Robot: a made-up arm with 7 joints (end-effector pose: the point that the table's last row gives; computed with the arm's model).
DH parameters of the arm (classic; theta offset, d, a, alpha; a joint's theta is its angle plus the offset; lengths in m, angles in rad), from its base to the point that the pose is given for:
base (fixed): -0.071 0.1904 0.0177 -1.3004
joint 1: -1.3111 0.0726 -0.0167 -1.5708
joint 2: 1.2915 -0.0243 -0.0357 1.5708
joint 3: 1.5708 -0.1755 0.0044 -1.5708
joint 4: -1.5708 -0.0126 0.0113 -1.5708
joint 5: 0 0.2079 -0.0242 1.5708
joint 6: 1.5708 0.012 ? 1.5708
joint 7: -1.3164 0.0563 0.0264 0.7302
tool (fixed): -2.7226 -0.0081 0 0
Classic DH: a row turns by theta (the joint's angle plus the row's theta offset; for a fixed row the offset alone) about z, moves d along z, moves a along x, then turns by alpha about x.
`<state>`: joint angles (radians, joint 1 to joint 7).
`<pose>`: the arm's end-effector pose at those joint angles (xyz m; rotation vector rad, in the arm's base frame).
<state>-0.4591 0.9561 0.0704 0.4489 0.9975 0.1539 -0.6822</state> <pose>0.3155 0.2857 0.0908 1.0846 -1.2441 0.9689</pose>
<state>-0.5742 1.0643 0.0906 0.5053 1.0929 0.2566 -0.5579</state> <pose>0.3278 0.3178 0.1476 1.2624 -1.5243 1.0593</pose>
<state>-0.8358 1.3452 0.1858 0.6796 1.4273 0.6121 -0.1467</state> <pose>0.2802 0.4013 0.3217 -1.8199 2.1479 -1.1011</pose>
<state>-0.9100 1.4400 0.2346 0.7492 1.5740 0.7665 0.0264</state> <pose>0.2329 0.4198 0.3797 -1.7089 1.8661 -0.7840</pose>
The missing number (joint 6, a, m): 0.0695
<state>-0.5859 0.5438 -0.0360 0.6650 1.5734 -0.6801 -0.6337</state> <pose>0.2828 0.1655 -0.0353 0.5626 -1.0588 -0.0288</pose>
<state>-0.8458 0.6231 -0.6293 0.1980 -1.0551 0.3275 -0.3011</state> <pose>0.3363 0.0025 0.0843 -0.4886 0.1393 1.3833</pose>
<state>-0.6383 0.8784 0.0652 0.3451 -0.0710 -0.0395 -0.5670</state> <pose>0.3376 0.2159 0.1700 -0.2763 -1.0597 1.4239</pose>
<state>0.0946 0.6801 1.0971 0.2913 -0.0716 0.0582 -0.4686</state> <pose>0.1284 0.4305 0.1543 0.1056 -1.1745 2.4423</pose>
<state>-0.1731 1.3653 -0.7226 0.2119 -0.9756 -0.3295 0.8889</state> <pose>0.2300 0.2305 0.0092 0.1478 -1.3297 2.3473</pose>
